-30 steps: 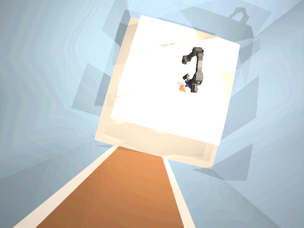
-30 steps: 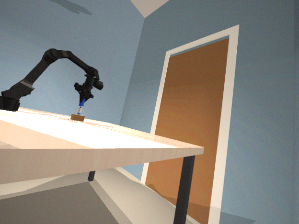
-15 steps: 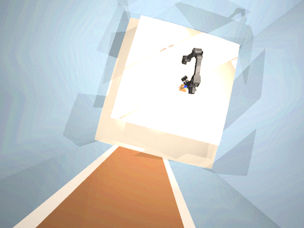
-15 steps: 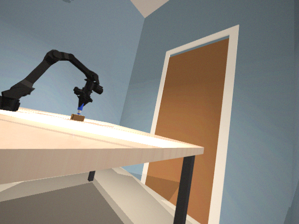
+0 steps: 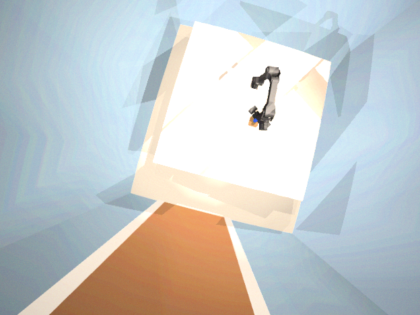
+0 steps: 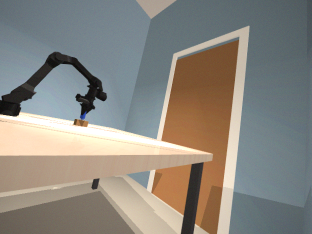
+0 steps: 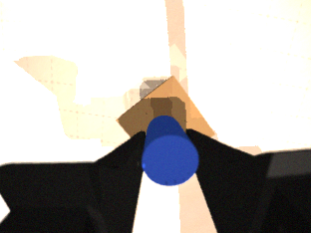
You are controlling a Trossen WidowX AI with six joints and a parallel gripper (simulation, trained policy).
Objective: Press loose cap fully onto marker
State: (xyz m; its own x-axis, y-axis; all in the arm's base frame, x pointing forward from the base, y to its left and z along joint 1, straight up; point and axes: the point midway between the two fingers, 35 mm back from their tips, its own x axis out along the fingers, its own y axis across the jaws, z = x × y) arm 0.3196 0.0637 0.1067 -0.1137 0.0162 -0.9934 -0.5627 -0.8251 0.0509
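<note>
The blue cap lies 10 mm above my gripper tip. The rest, counted from my gripper tip: holder block 50 mm below.
</note>
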